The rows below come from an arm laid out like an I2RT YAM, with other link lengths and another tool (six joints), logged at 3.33 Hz.
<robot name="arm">
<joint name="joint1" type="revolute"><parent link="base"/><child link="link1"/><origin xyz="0 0 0.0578" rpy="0 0 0"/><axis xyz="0 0 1"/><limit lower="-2.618" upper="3.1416"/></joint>
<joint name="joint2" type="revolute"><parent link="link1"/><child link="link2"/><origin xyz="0.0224 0.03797 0.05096" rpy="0 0 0"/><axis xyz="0 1 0"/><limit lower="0" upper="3.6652"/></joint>
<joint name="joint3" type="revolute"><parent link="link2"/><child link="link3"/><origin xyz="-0.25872 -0.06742 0" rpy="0 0 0"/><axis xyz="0 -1 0"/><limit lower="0" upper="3.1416"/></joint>
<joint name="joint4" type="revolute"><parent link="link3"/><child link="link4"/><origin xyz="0.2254 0.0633 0.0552" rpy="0 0 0"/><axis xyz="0 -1 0"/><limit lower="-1.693" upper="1.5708"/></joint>
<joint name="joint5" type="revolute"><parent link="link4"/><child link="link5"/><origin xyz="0.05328 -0.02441 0.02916" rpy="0 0 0"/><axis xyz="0 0 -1"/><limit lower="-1.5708" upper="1.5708"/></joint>
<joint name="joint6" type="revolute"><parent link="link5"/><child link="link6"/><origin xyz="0.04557 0 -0.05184" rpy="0 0 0"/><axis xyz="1 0 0"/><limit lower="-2.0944" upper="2.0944"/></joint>
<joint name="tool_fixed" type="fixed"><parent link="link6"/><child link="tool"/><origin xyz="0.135 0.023 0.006" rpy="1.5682 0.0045 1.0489"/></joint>
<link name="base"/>
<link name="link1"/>
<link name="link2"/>
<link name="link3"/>
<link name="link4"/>
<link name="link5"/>
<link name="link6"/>
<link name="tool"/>
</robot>
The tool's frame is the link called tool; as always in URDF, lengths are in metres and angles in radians.
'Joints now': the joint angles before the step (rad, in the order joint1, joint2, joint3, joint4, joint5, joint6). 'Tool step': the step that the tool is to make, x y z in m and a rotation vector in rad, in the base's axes. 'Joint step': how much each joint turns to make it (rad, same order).
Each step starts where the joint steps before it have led.
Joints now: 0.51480 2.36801 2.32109 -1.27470 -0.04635 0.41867
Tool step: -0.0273 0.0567 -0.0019 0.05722 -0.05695 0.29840
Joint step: 0.09571 0.00252 -0.02587 0.09133 -0.07364 -0.19039
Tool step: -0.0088 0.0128 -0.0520 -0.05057 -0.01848 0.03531
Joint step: 0.05037 0.01525 -0.18511 0.18509 0.05380 -0.00114
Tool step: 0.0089 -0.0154 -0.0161 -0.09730 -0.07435 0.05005
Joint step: 0.00004 -0.00039 -0.05723 0.05457 0.10262 -0.08349
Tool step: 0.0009 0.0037 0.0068 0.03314 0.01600 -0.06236
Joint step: 0.00034 -0.00075 0.02354 -0.01857 -0.01603 0.07052
